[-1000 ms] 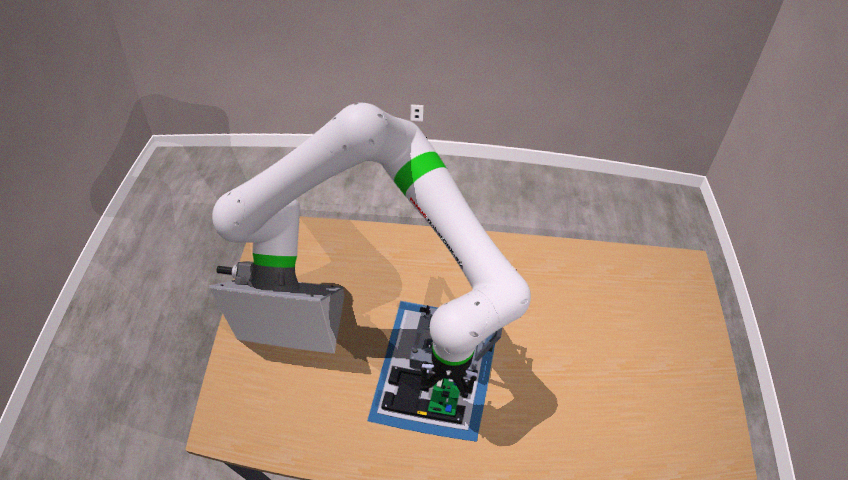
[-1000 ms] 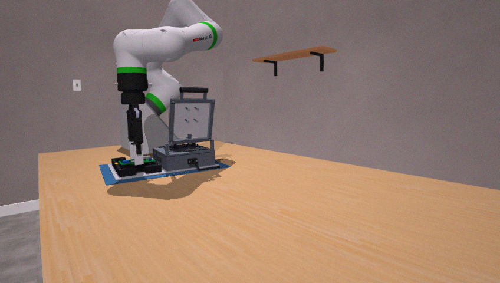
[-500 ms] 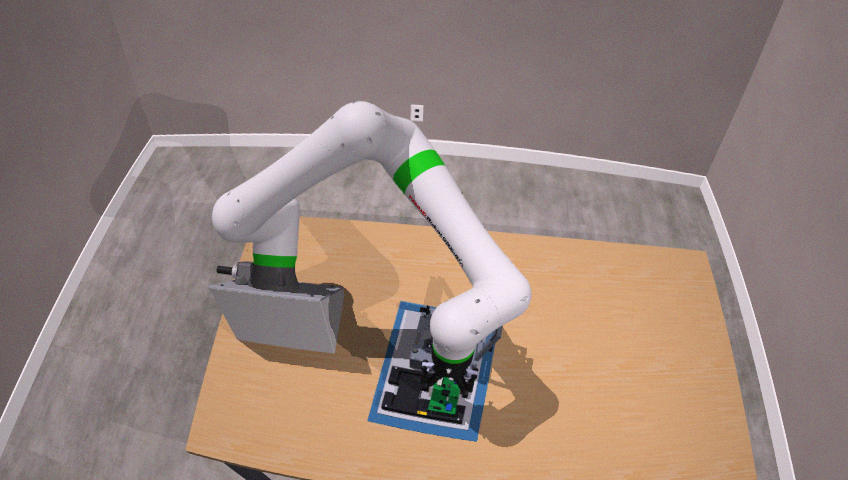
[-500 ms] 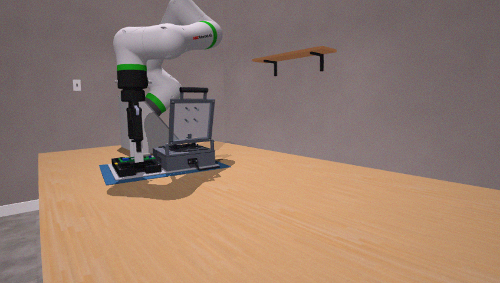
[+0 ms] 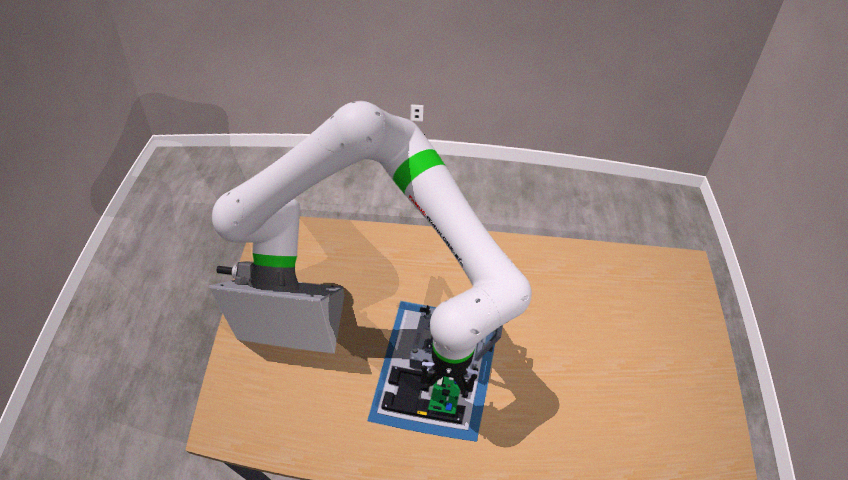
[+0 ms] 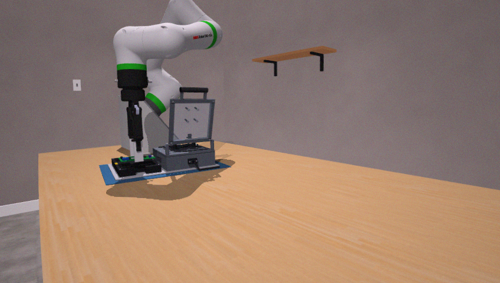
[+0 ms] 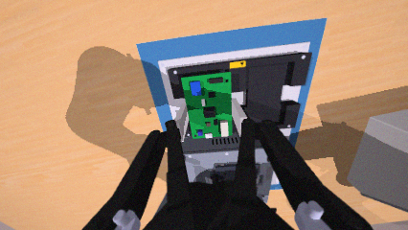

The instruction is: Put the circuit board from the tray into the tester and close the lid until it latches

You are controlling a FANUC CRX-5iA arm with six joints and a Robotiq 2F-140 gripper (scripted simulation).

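Now: hand 17 cm to the right of the tester lid, 11 cm below it and 9 cm short of it. The rest, counted from my hand: green circuit board (2 cm below).
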